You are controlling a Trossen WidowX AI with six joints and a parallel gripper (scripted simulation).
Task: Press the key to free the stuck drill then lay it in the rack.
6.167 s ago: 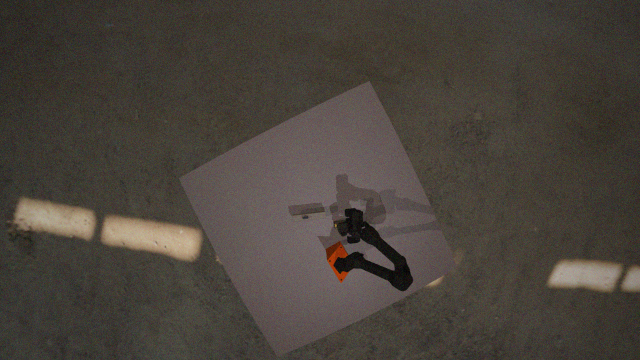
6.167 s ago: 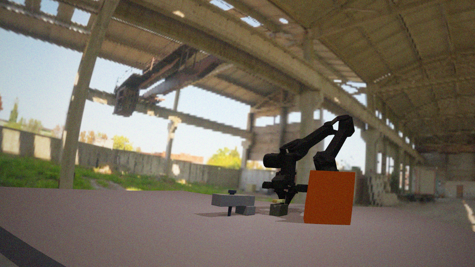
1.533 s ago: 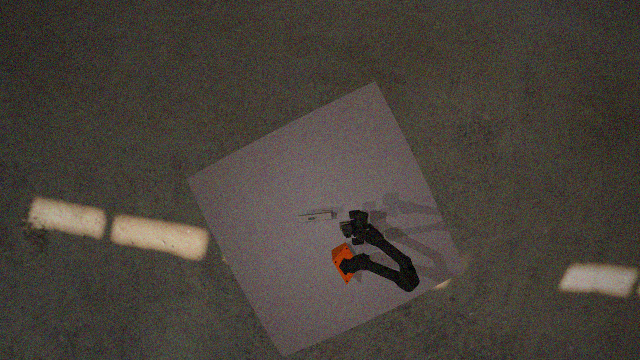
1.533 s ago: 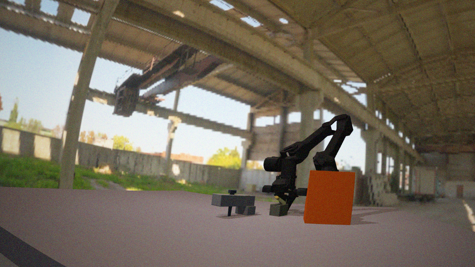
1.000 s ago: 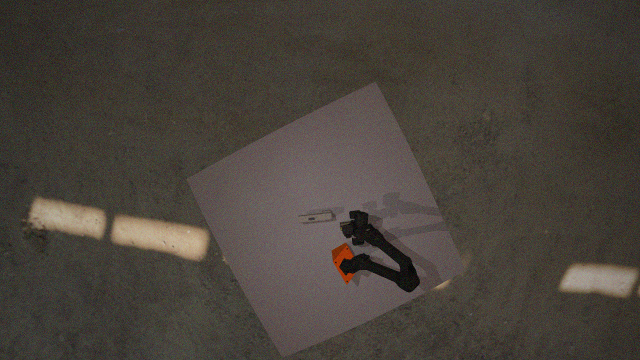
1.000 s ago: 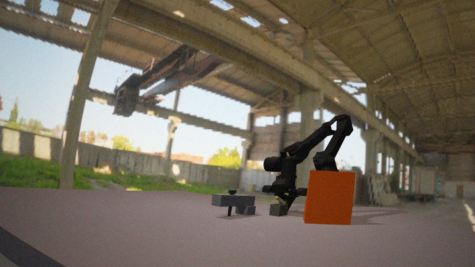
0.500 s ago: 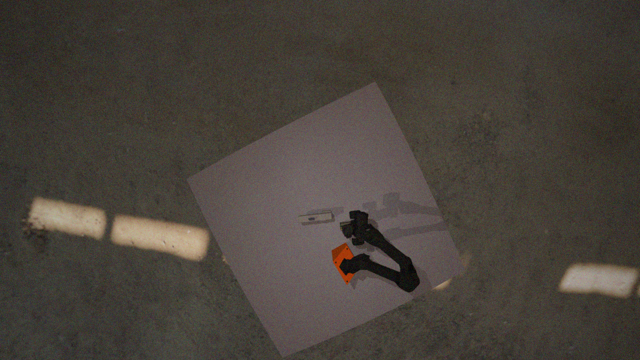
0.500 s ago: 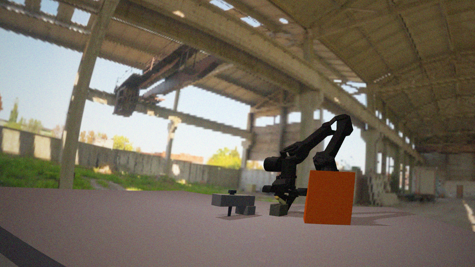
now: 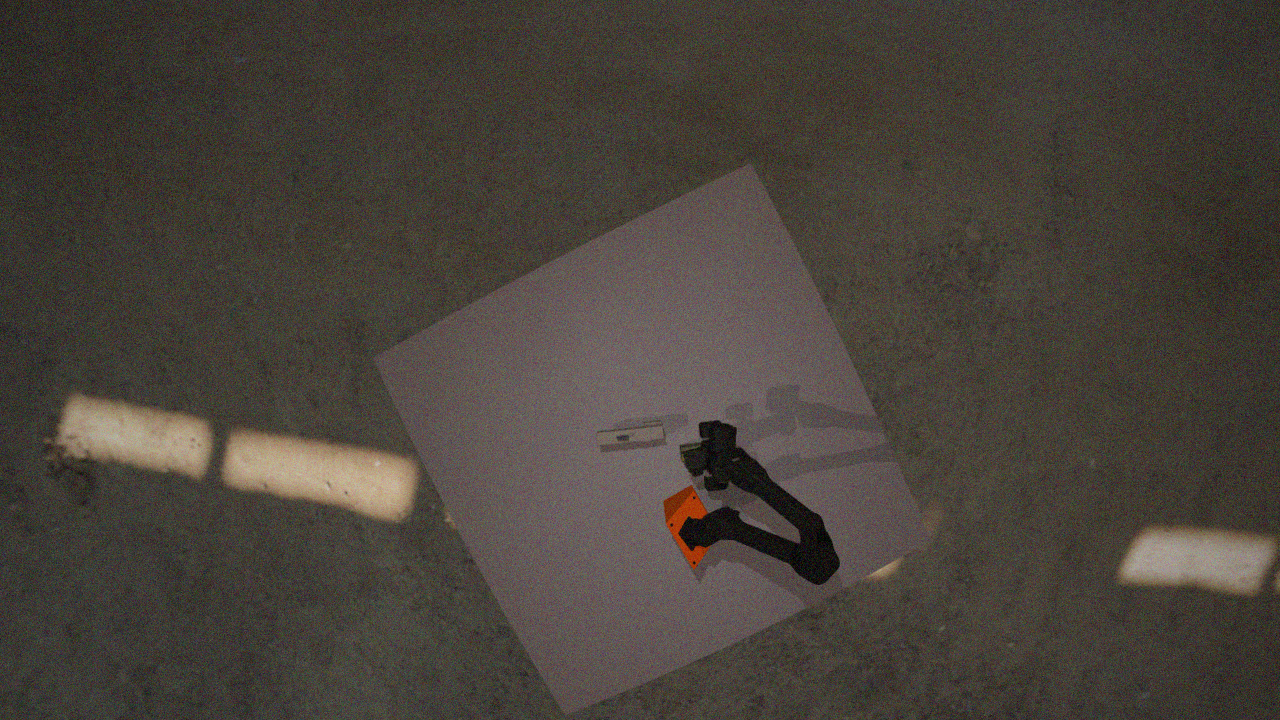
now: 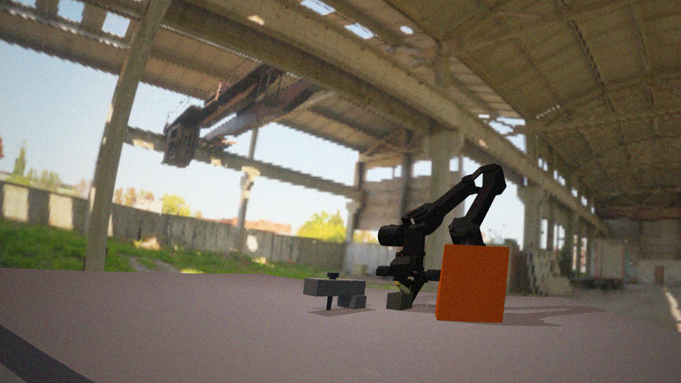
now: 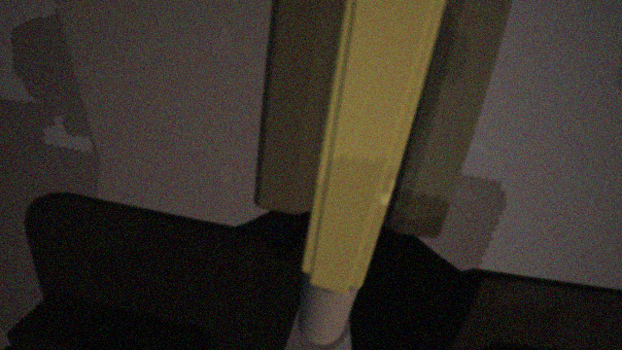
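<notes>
The yellow drill lies 50 mm above my gripper tip, 30 mm to the left of it and 20 mm ahead of it. The rest, counted from my gripper tip: rack: 40 mm to the left, 20 mm ahead, 20 mm above; grey fixture block: 170 mm ahead, 150 mm to the left, 40 mm above; black key: 180 mm ahead, 170 mm to the left, 50 mm above.
</notes>
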